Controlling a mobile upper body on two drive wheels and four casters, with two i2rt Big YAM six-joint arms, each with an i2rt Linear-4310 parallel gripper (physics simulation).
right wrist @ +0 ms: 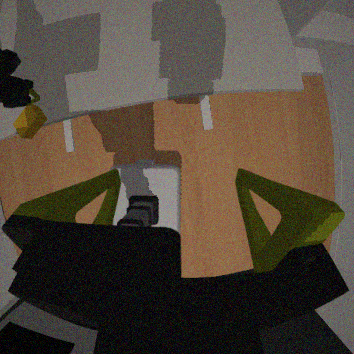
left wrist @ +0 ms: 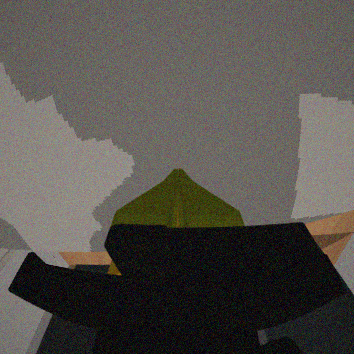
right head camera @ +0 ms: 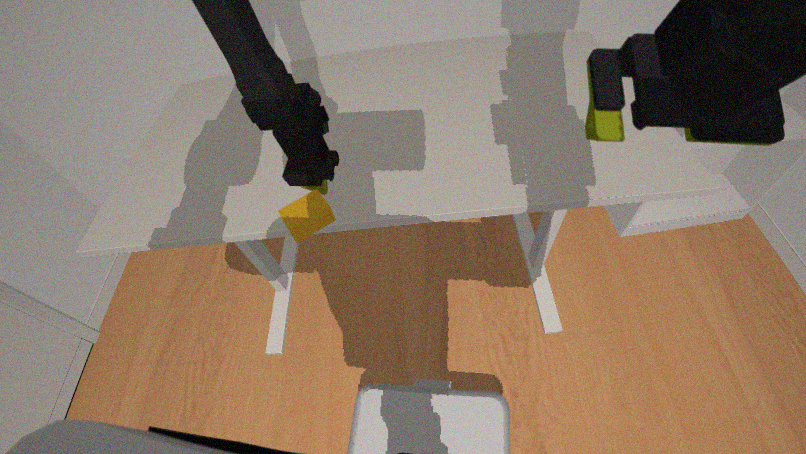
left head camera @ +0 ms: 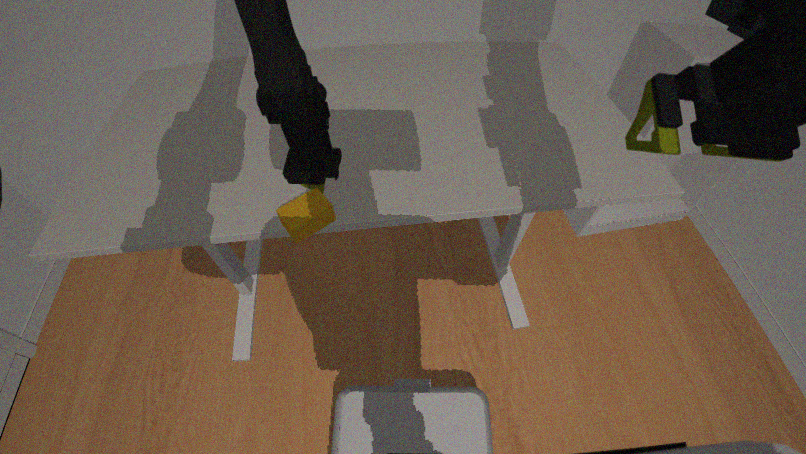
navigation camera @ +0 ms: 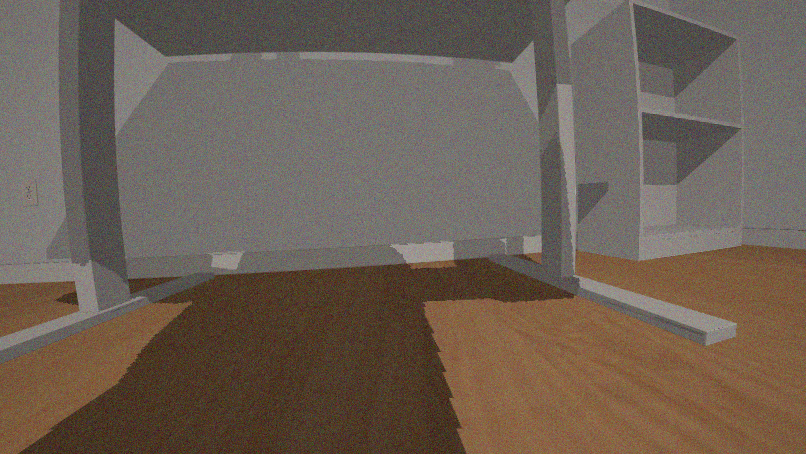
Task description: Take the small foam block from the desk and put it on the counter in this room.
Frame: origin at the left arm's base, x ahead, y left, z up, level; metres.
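Seen in the pictures: left gripper, between the fingertips: [right wrist: 38, 97] [left wrist: 177, 175] [right head camera: 325, 192] [left head camera: 322, 191]; right gripper, between the fingertips: [right wrist: 177, 174] [right head camera: 637, 133] [left head camera: 665, 145].
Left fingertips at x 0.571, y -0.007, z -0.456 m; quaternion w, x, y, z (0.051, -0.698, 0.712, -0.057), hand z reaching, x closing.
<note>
A point is followed by its place in that frame.
The small yellow foam block [left head camera: 306, 214] @[x 0.475, y 0.001, z -0.415 m] sits tilted at the front edge of the white desk [left head camera: 451, 140] @[x 0.746, y -0.290, z -0.460 m], partly overhanging it. It also shows in the right head view [right head camera: 306, 214] @[x 0.477, y -0.003, z -0.415 m] and far off in the right wrist view [right wrist: 29, 120] @[x 0.487, y -0.015, z -0.415 m]. My left gripper [left head camera: 312, 186] @[x 0.571, y -0.007, z -0.456 m] is just behind and above the block, shut with nothing between its fingers. In the left wrist view its green fingers [left wrist: 177, 197] @[x 0.571, y -0.007, z -0.456 m] meet in a point over the desk top. My right gripper [left head camera: 679, 140] @[x 0.357, y -0.453, z -0.129 m] is open and empty, held high at the desk's right end; its fingers [right wrist: 177, 175] @[x 0.357, y -0.453, z -0.129 m] stand wide apart.
The desk stands on two white legs with long feet [left head camera: 243, 322] on a wooden floor. A white open shelf unit [navigation camera: 676, 140] @[x 1.489, y -1.804, z -0.818 m] stands to the right of the desk. My base [left head camera: 410, 417] @[x 0.217, y -0.216, z -1.150 m] is in front of the desk's middle.
</note>
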